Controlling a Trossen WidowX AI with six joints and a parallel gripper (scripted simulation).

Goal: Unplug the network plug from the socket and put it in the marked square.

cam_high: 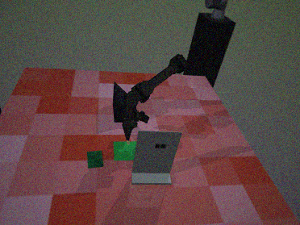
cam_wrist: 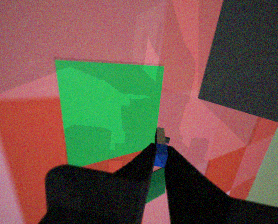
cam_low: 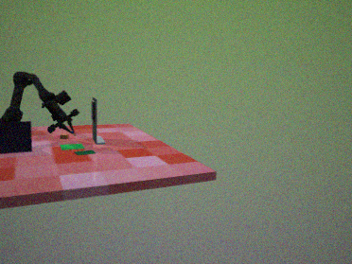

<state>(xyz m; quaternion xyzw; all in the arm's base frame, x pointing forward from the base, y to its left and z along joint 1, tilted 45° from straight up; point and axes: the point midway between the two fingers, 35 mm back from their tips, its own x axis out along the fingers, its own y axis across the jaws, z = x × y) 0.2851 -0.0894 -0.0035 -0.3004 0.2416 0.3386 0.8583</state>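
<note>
My gripper tip is now 80 mm above the bright green square and 10 mm past it. Also, from my gripper tip: blue network plug: right at my gripper tip; then upright dark panel: 160 mm ahead, 80 mm to the left, 40 mm above.
</note>
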